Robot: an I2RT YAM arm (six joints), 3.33 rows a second.
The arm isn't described. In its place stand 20 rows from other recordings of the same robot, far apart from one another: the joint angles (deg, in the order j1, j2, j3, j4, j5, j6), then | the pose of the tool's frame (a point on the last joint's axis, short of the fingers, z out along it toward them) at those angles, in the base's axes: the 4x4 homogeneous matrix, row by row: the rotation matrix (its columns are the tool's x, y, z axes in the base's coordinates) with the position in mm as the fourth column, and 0 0 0 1 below.
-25.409 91.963 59.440 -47.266 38.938 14.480 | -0.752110, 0.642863, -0.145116, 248.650; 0.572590, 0.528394, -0.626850, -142.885; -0.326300, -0.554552, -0.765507, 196.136; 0, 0, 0, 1
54.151 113.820 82.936 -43.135 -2.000 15.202 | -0.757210, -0.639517, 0.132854, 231.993; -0.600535, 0.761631, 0.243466, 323.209; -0.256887, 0.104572, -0.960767, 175.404; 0, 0, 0, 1
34.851 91.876 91.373 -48.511 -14.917 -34.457 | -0.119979, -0.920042, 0.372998, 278.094; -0.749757, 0.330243, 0.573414, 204.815; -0.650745, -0.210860, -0.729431, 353.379; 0, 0, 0, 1
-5.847 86.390 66.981 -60.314 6.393 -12.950 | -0.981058, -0.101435, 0.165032, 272.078; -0.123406, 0.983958, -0.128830, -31.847; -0.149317, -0.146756, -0.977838, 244.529; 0, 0, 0, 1
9.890 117.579 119.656 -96.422 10.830 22.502 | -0.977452, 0.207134, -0.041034, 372.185; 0.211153, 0.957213, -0.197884, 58.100; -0.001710, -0.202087, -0.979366, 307.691; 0, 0, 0, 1
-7.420 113.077 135.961 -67.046 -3.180 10.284 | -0.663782, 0.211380, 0.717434, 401.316; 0.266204, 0.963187, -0.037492, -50.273; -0.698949, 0.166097, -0.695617, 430.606; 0, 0, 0, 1
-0.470 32.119 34.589 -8.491 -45.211 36.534 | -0.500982, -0.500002, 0.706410, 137.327; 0.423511, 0.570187, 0.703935, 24.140; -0.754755, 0.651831, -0.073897, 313.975; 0, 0, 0, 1
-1.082 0.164 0.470 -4.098 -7.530 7.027 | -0.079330, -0.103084, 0.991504, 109.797; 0.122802, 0.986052, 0.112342, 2.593; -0.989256, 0.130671, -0.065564, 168.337; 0, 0, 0, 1
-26.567 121.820 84.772 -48.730 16.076 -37.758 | -0.979523, -0.192005, -0.060575, 352.329; -0.168040, 0.945382, -0.279313, -187.201; 0.110896, -0.263414, -0.958288, 130.190; 0, 0, 0, 1
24.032 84.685 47.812 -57.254 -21.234 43.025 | -0.908719, 0.361453, -0.208763, 195.521; 0.291160, 0.907268, 0.303465, 101.300; 0.299092, 0.214981, -0.929692, 170.449; 0, 0, 0, 1
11.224 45.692 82.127 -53.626 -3.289 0.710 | -0.292957, -0.244474, 0.924342, 99.370; -0.045522, 0.969228, 0.241918, 21.802; -0.955041, 0.028793, -0.295071, 463.822; 0, 0, 0, 1
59.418 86.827 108.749 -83.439 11.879 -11.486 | -0.280420, -0.865697, 0.414649, 139.696; -0.857513, 0.420045, 0.297042, 221.979; -0.431319, -0.272270, -0.860135, 428.564; 0, 0, 0, 1
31.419 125.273 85.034 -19.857 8.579 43.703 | -0.847088, 0.184355, 0.498453, 389.072; 0.283121, 0.950277, 0.129681, 231.445; -0.449760, 0.250973, -0.857163, 121.908; 0, 0, 0, 1
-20.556 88.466 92.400 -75.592 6.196 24.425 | -0.651726, 0.714290, 0.255034, 267.998; 0.683437, 0.698879, -0.210907, -104.602; -0.328887, 0.036846, -0.943650, 350.240; 0, 0, 0, 1
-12.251 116.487 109.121 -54.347 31.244 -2.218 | -0.876204, 0.388000, 0.285870, 424.013; 0.156399, 0.789984, -0.592844, -110.965; -0.455857, -0.474743, -0.752870, 285.920; 0, 0, 0, 1
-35.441 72.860 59.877 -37.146 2.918 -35.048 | -0.859733, 0.136792, 0.492085, 214.558; -0.092044, 0.906195, -0.412721, -154.934; -0.502382, -0.400123, -0.766495, 285.120; 0, 0, 0, 1
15.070 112.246 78.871 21.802 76.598 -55.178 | -0.816580, 0.332030, 0.472179, 432.063; -0.416925, 0.226470, -0.880275, 80.474; -0.399213, -0.915678, -0.046499, 256.677; 0, 0, 0, 1
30.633 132.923 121.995 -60.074 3.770 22.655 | -0.939550, -0.138832, 0.313003, 420.552; -0.109696, 0.987977, 0.108938, 246.321; -0.324364, 0.068017, -0.943484, 215.729; 0, 0, 0, 1
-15.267 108.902 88.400 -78.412 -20.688 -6.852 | -0.981940, 0.183306, -0.046820, 330.726; 0.152326, 0.912781, 0.378982, -77.235; 0.112206, 0.365006, -0.924219, 227.647; 0, 0, 0, 1
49.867 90.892 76.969 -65.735 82.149 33.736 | -0.521653, 0.360631, 0.773190, 214.212; -0.501065, 0.603999, -0.619774, 199.376; -0.690516, -0.710725, -0.134378, 299.174; 0, 0, 0, 1
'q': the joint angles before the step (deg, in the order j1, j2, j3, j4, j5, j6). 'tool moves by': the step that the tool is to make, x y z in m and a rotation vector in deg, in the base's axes. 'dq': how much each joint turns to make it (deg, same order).
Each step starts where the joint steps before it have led.
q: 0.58 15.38 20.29 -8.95 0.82 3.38
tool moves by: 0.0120 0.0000 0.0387 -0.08 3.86 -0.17
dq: -0.01 9.35 10.70 -5.22 0.16 -0.02
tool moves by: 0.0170 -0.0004 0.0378 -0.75 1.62 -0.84
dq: 0.01 8.76 10.12 -2.98 0.95 -0.60
